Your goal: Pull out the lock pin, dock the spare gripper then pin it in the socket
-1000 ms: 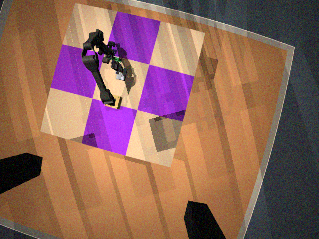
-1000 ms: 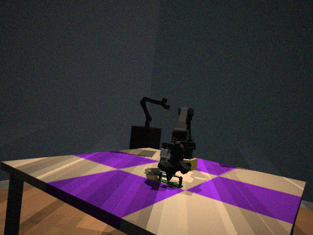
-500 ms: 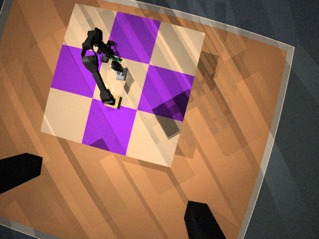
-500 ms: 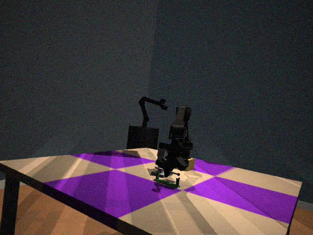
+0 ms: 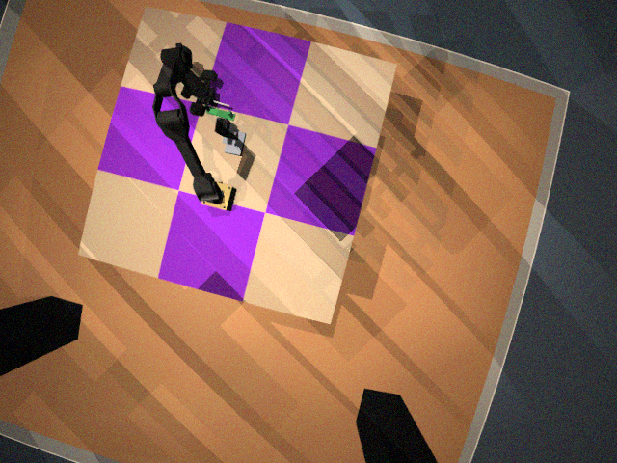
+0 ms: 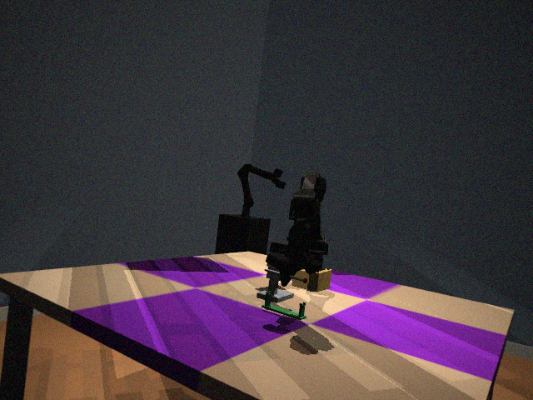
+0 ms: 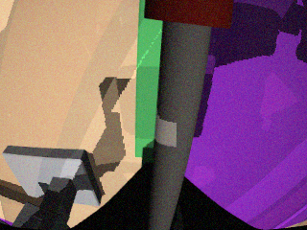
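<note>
Right now the green rack is 5 cm below my gripper tip and 1 cm to the left of it. From my gripper tip the other things lie so: spare gripper: 12 cm behind, 9 cm to the right, 5 cm above; mount: 12 cm behind, 9 cm to the right, 2 cm below.
</note>
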